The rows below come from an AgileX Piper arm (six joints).
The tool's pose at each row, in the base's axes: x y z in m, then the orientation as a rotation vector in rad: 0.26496, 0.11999, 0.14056, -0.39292, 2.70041, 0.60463; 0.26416, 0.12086, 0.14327, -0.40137, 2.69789, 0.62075; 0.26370, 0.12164, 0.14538, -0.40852, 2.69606, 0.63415; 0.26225, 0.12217, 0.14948, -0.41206, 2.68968, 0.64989; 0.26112, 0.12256, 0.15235, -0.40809, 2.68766, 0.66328; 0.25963, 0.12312, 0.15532, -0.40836, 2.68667, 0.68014; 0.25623, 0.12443, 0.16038, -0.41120, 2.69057, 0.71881; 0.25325, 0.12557, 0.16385, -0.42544, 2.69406, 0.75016; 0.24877, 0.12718, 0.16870, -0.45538, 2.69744, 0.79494; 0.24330, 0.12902, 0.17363, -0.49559, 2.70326, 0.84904; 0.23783, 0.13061, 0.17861, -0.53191, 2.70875, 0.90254; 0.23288, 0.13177, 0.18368, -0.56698, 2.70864, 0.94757; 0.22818, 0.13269, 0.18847, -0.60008, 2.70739, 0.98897; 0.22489, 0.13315, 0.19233, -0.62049, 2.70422, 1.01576; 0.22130, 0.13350, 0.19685, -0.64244, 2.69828, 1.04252; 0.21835, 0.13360, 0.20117, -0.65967, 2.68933, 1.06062
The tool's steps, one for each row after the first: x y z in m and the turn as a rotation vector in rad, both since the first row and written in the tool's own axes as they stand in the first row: -0.00049, 0.00200, -0.00212, -0.01249, 0.00134, -0.00352; -0.00104, 0.00359, -0.00369, -0.02289, 0.00282, -0.00642; -0.00142, 0.00600, -0.00732, -0.03459, -0.00067, -0.00789; -0.00159, 0.00775, -0.00989, -0.04346, -0.00229, -0.00368; -0.00150, 0.00980, -0.01256, -0.05529, -0.00134, -0.00132; -0.00064, 0.01390, -0.01718, -0.08236, 0.00753, 0.00447; 0.00049, 0.01714, -0.02041, -0.10581, 0.01865, 0.00171; 0.00234, 0.02179, -0.02501, -0.14048, 0.03632, -0.00856; 0.00502, 0.02700, -0.02984, -0.18246, 0.06150, -0.02254; 0.00773, 0.03201, -0.03482, -0.22312, 0.08629, -0.03378; 0.01001, 0.03650, -0.03994, -0.25804, 0.10508, -0.04697; 0.01222, 0.04060, -0.04485, -0.29014, 0.12236, -0.05961; 0.01360, 0.04349, -0.04881, -0.31093, 0.13148, -0.06770; 0.01503, 0.04662, -0.05346, -0.33212, 0.13893, -0.07741; 0.01600, 0.04925, -0.05788, -0.34731, 0.14054, -0.08679
